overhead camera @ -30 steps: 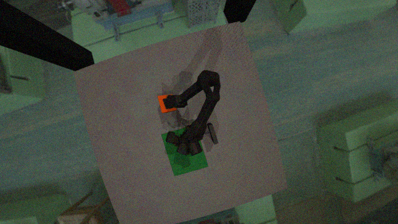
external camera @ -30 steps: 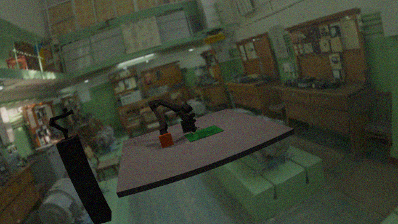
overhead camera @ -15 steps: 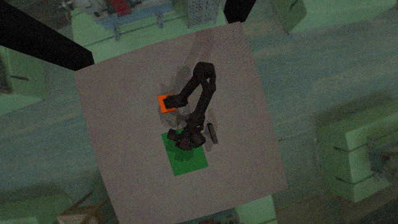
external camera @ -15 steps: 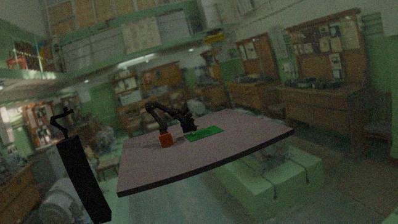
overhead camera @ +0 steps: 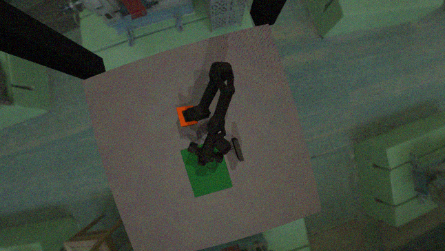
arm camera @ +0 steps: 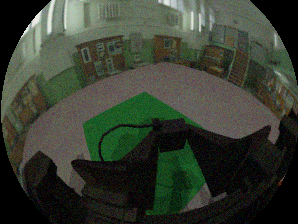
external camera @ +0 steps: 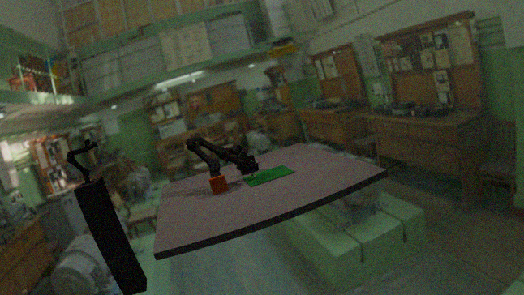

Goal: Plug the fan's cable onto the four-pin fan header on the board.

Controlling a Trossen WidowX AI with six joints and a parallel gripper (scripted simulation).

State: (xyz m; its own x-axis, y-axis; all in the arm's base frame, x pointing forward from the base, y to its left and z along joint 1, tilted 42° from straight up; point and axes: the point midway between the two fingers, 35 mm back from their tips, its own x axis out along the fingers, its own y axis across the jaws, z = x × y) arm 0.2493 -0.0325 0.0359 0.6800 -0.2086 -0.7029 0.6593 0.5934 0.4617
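The green board lies 100 mm below my gripper tip and 60 mm ahead of it. Round my gripper tip: dark fan plug: 10 mm below; then dark fan: 210 mm to the left, 30 mm below.
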